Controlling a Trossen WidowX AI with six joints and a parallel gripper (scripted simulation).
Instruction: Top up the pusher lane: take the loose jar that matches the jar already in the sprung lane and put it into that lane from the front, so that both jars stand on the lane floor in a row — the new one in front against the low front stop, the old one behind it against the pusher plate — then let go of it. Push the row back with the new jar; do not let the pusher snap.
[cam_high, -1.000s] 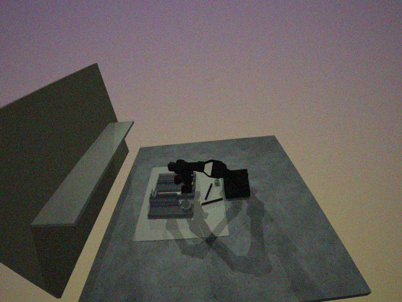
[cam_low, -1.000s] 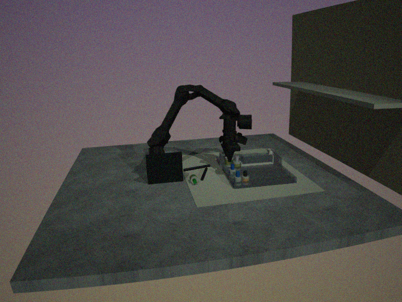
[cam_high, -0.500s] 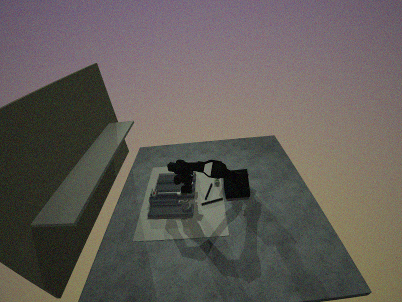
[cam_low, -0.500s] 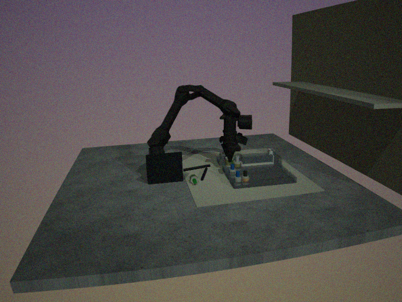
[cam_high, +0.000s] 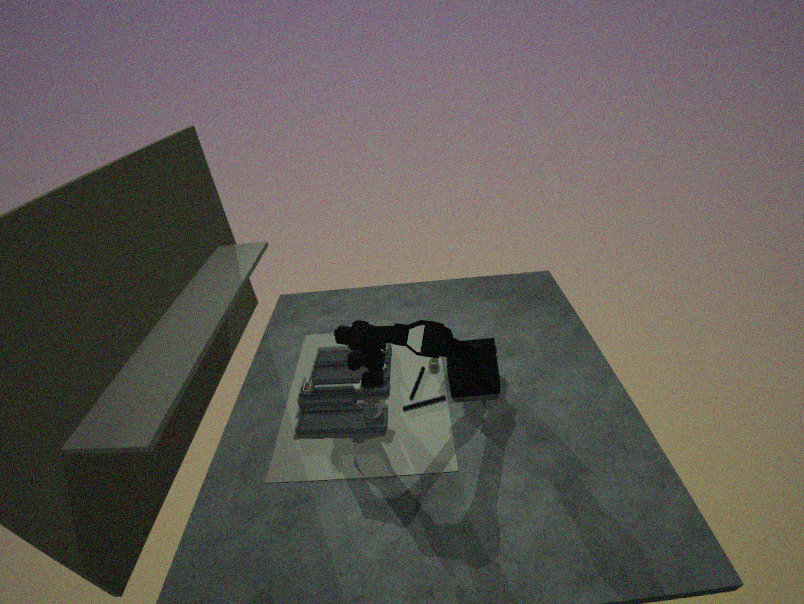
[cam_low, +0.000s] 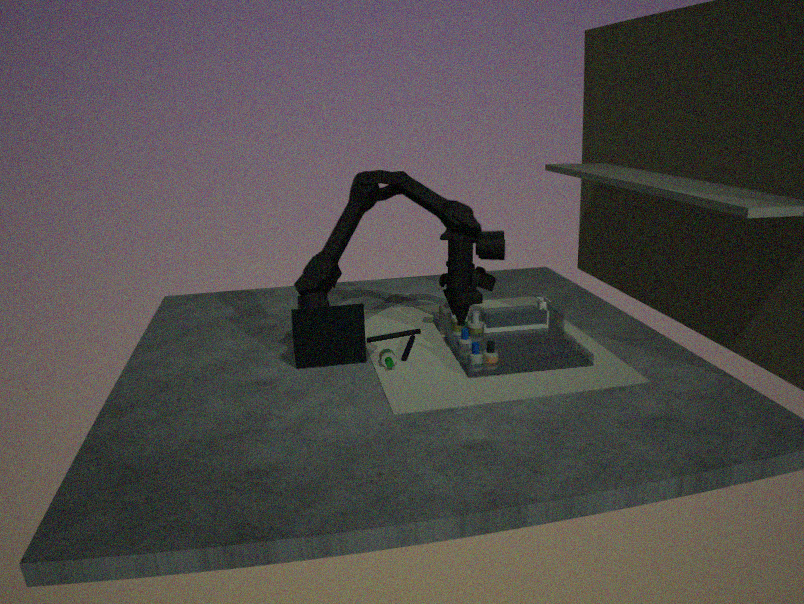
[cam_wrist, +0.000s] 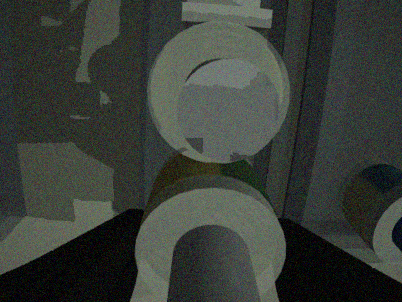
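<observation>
The pale mat lies 5 cm below my gripper tip and 5 cm ahead of it. From my gripper tip the other things lie so: wall shelf 50 cm ahead, 32 cm above, 6 cm to the left.
</observation>
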